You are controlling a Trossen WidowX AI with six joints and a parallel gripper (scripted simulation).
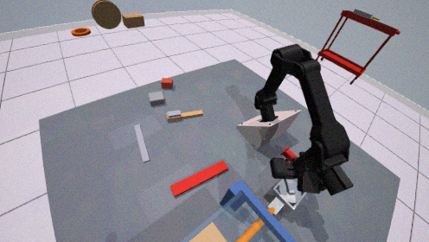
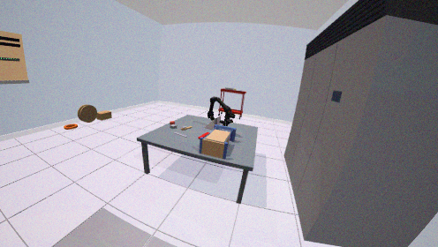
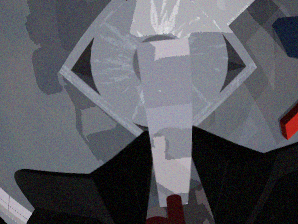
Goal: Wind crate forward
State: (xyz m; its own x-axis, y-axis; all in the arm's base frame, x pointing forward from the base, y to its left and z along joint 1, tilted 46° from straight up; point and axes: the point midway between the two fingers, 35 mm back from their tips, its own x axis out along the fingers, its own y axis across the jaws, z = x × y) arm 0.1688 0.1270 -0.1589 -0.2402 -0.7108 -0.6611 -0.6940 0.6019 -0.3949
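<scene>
The winch handle is 1 cm behind my gripper tip, 1 cm to the right of it and 2 cm above it. Round my gripper tip: red knob: 4 cm behind, 4 cm to the right, 5 cm above; then hand winch: 2 cm ahead, 3 cm to the left, 6 cm below; then blue frame: 19 cm ahead, 2 cm to the left, 2 cm above.
</scene>
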